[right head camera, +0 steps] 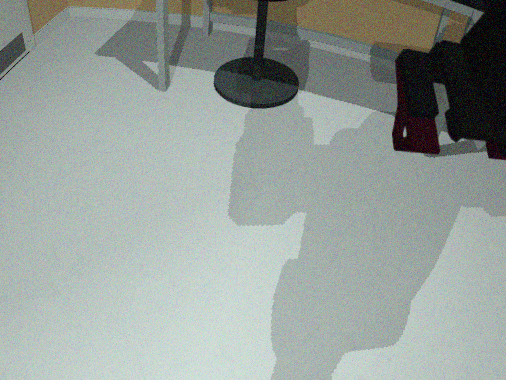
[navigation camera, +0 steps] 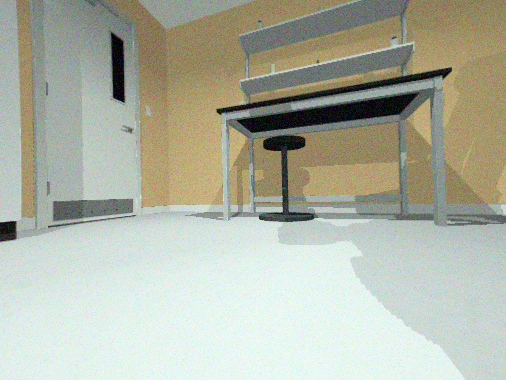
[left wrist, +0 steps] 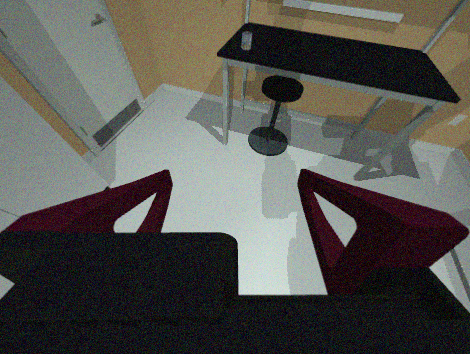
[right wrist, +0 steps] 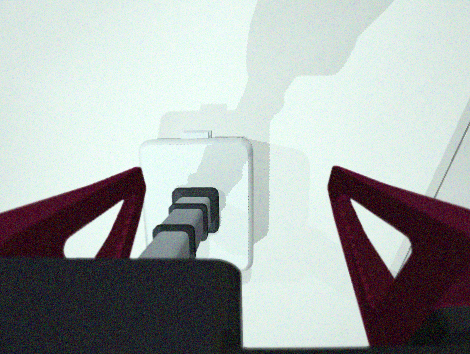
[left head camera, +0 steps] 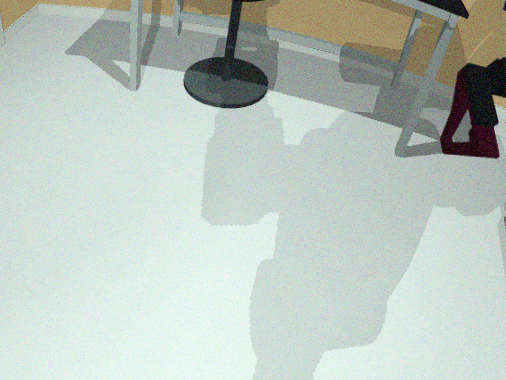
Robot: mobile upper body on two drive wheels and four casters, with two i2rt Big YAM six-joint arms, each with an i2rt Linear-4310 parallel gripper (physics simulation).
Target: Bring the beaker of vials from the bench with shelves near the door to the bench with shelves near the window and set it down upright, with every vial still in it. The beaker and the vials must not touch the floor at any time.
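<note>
The beaker (left wrist: pixel 246 41) stands upright near the left end of the black bench top (left wrist: pixel 340 67) in the left wrist view; it is too small to tell the vials inside. This bench (navigation camera: pixel 335 95) stands near the door, with two shelves (navigation camera: pixel 327 67) above it. My left gripper (left wrist: pixel 234 176) is open and empty, across the floor from the bench. My right gripper (right wrist: pixel 236 176) (right head camera: pixel 462 147) is open and empty above the floor, away from the beaker. One of its fingers (left head camera: pixel 482 142) shows at the right of the left head view. The window bench does not show clearly.
A black stool (left wrist: pixel 282 89) (navigation camera: pixel 284 143) stands at the bench's front, its round base (left head camera: pixel 226 82) (right head camera: pixel 256 82) on the floor. The door (left wrist: pixel 75 55) (navigation camera: pixel 95 120) is at the left. The white robot base (right wrist: pixel 225 160) shows below the right gripper. A white cabinet (navigation camera: pixel 9 110) stands far left.
</note>
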